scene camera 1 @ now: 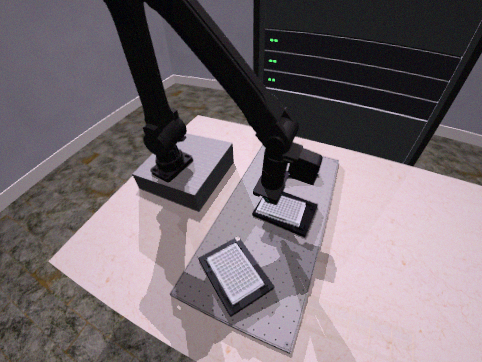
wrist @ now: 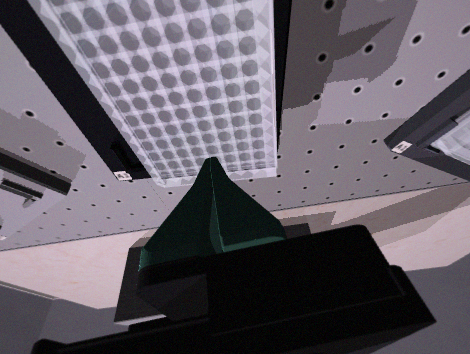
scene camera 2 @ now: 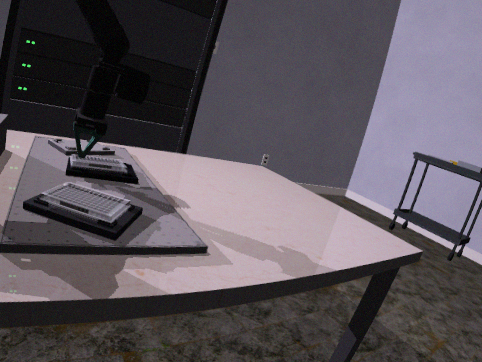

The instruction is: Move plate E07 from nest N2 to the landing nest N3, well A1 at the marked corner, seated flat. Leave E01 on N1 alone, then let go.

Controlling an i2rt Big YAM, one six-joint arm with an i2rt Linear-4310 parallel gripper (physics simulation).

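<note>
A white well plate [scene camera 1: 282,210] [scene camera 2: 102,164] [wrist: 185,75] lies on the middle, black nest [scene camera 1: 310,216] [scene camera 2: 100,174] [wrist: 72,95]; its end by the fingers overlaps the rim in the wrist view. I cannot tell if it sits fully flat. My gripper [scene camera 2: 81,155] [wrist: 212,164] is shut and empty, pointing down with tips at that end, beside the A1 label side; contact is unclear. Another plate [scene camera 1: 235,272] [scene camera 2: 85,200] [wrist: 455,140] lies on the front, dark grey nest [scene camera 1: 252,299] [scene camera 2: 75,220] [wrist: 425,117]. Plate and nest numbers are unreadable.
A third, light grey nest [scene camera 2: 60,145] [wrist: 35,172] without a plate lies behind the middle one. All stand on a perforated base board [scene camera 1: 280,332] [scene camera 2: 165,240]. The arm's block [scene camera 1: 200,192] stands left of it. A cart [scene camera 2: 430,227] stands beyond the table.
</note>
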